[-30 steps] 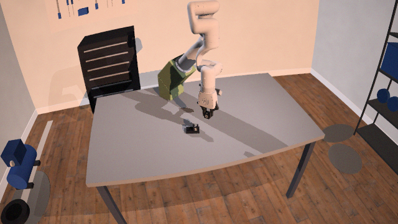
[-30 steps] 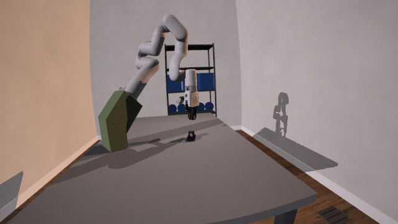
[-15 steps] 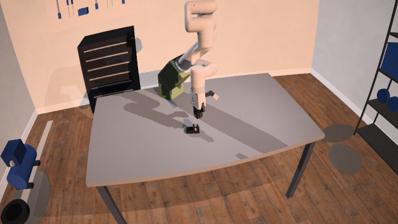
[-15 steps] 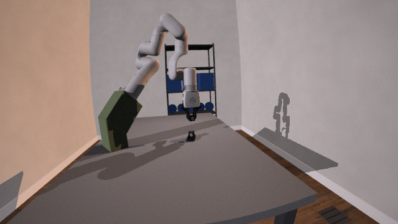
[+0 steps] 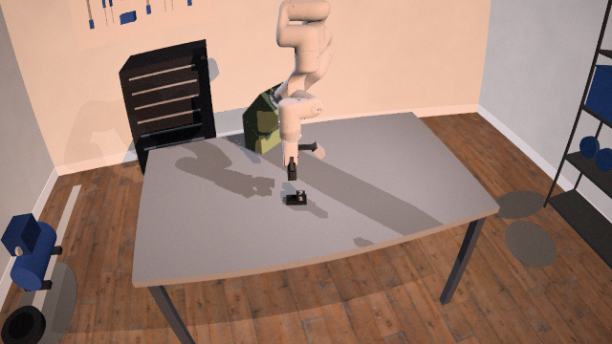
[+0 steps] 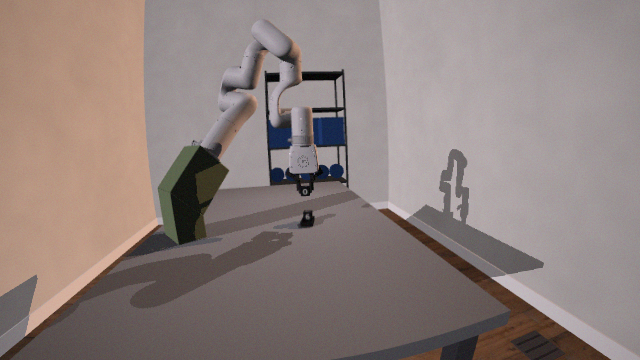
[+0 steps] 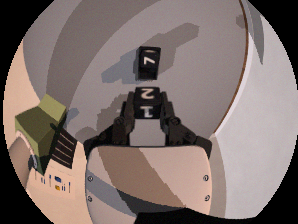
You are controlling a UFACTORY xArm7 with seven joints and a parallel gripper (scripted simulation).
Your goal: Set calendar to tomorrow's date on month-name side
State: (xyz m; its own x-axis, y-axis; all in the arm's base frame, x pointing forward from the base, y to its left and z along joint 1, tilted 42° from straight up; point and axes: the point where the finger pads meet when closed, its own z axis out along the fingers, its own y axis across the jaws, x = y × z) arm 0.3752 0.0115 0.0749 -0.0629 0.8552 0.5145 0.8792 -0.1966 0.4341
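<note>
Now: hand 10 mm to the right of the black calendar tray and 130 mm above it.
</note>
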